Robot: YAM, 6 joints.
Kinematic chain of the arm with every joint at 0, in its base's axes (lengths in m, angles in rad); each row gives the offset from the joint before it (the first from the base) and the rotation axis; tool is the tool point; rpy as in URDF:
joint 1: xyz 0 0 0.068 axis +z
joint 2: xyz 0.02 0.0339 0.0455 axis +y
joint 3: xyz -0.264 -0.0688 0 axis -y
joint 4: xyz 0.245 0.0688 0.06 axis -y
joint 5: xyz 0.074 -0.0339 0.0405 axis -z
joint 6: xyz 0.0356 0 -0.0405 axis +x
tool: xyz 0 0 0 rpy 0 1.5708 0
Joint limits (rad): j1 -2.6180..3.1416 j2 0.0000..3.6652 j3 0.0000..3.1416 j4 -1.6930..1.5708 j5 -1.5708..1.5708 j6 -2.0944..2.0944
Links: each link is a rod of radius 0.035 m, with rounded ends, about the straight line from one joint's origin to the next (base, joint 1, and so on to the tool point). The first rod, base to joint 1, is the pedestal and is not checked.
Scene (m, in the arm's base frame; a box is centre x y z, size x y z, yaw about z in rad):
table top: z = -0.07
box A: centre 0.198 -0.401 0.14 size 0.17 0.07 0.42 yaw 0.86
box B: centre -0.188 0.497 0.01 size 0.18 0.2 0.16 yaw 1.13
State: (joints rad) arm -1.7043 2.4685 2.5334 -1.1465 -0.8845 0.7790
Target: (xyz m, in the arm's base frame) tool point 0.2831 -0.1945 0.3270
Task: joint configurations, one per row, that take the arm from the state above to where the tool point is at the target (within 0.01 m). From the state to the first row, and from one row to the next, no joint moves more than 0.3 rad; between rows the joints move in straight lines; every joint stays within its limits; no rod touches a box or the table.
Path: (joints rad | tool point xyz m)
1: -1.4831 2.1780 2.5002 -1.1848 -0.7511 0.7300 | 0.0635 -0.4452 0.3888
2: -1.2620 1.8875 2.4669 -1.2232 -0.6177 0.6810 | 0.1281 -0.3336 0.4869
3: -1.0408 1.5971 2.4337 -1.2615 -0.4842 0.6320 | 0.1370 -0.2010 0.5560
4: -0.8614 1.7489 2.1673 -1.4584 -0.6819 0.7055 | 0.2240 -0.2264 0.4400
5: -0.6819 1.9007 1.9010 -1.6552 -0.8796 0.7790 | 0.2831 -0.1945 0.3270

